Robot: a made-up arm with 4 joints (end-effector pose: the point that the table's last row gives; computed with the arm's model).
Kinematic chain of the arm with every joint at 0, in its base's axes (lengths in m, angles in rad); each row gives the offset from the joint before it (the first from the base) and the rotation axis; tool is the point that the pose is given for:
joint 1: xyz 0 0 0.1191 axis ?
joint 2: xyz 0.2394 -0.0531 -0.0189 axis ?
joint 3: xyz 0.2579 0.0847 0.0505 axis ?
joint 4: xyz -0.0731 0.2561 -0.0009 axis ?
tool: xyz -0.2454 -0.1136 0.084
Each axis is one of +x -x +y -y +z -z.
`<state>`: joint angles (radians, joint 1 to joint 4).
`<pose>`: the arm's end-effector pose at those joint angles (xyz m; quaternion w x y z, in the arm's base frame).
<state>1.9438 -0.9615 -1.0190 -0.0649</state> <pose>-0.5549 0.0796 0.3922 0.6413 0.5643 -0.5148 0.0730</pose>
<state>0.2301 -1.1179 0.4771 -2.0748</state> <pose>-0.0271 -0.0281 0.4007 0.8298 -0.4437 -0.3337 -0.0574</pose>
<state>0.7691 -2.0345 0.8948 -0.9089</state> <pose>0.1487 -0.2212 0.1108 0.5453 0.4299 -0.6851 0.2201</pose>
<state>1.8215 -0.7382 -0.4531 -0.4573</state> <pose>-0.4385 0.1220 0.3110 0.6915 0.2303 -0.6847 -0.0061</pose>
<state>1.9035 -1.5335 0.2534 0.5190</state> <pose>-0.1472 -0.1149 0.2375 0.2482 0.4024 -0.4541 0.7551</pose>
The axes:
joint 1: -y
joint 2: -x
joint 3: +z
joint 4: +x

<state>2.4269 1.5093 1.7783 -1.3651</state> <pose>-0.3780 0.1066 0.0719 0.0818 -0.9440 -0.0591 -0.3141</pose>
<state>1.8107 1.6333 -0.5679 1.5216</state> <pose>0.3234 -0.1375 0.5260 0.3714 -0.0346 -0.9269 -0.0410</pose>
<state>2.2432 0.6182 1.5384 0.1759</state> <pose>-0.3836 -0.1749 0.2707 0.5467 -0.6463 -0.5146 0.1366</pose>
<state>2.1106 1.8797 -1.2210 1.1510</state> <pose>0.0983 -0.2026 0.7762 0.1206 0.1163 0.9483 0.2697</pose>
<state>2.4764 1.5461 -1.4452 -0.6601</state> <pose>-0.2570 0.1430 0.8827 0.1575 -0.3462 0.4122 0.8279</pose>
